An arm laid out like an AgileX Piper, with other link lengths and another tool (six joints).
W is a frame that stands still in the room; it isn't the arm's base.
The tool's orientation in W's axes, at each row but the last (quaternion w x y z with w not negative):
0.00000 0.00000 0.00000 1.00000
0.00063 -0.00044 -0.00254 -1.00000
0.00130 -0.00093 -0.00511 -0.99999
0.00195 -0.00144 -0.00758 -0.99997
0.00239 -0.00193 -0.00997 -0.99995
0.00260 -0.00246 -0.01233 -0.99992
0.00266 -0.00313 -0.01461 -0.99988
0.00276 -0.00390 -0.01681 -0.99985
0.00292 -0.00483 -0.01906 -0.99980
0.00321 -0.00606 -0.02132 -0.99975
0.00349 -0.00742 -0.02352 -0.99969
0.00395 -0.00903 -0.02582 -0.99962
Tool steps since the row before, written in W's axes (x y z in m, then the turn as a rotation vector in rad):
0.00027 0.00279 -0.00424 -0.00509 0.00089 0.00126
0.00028 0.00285 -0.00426 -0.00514 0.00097 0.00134
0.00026 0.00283 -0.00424 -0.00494 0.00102 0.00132
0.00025 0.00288 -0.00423 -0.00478 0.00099 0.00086
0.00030 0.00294 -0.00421 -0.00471 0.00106 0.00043
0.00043 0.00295 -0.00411 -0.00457 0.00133 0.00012
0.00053 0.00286 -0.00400 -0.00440 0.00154 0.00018
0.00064 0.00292 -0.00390 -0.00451 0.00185 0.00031
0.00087 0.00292 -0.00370 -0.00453 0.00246 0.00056
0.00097 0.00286 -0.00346 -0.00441 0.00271 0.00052
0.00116 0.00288 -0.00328 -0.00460 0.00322 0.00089
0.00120 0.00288 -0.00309 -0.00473 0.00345 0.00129
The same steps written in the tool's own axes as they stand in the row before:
-0.00027 -0.00279 -0.00424 0.00509 -0.00089 0.00126
-0.00029 -0.00287 -0.00425 0.00514 -0.00097 0.00134
-0.00028 -0.00287 -0.00421 0.00494 -0.00102 0.00132
-0.00027 -0.00294 -0.00419 0.00478 -0.00100 0.00086
-0.00033 -0.00302 -0.00415 0.00471 -0.00107 0.00043
-0.00047 -0.00305 -0.00403 0.00456 -0.00135 0.00013
-0.00057 -0.00297 -0.00391 0.00439 -0.00156 0.00020
-0.00069 -0.00305 -0.00379 0.00450 -0.00186 0.00034
-0.00092 -0.00305 -0.00358 0.00452 -0.00246 0.00061
-0.00103 -0.00300 -0.00332 0.00440 -0.00271 0.00058
-0.00123 -0.00302 -0.00312 0.00459 -0.00321 0.00097
-0.00128 -0.00303 -0.00292 0.00473 -0.00342 0.00138

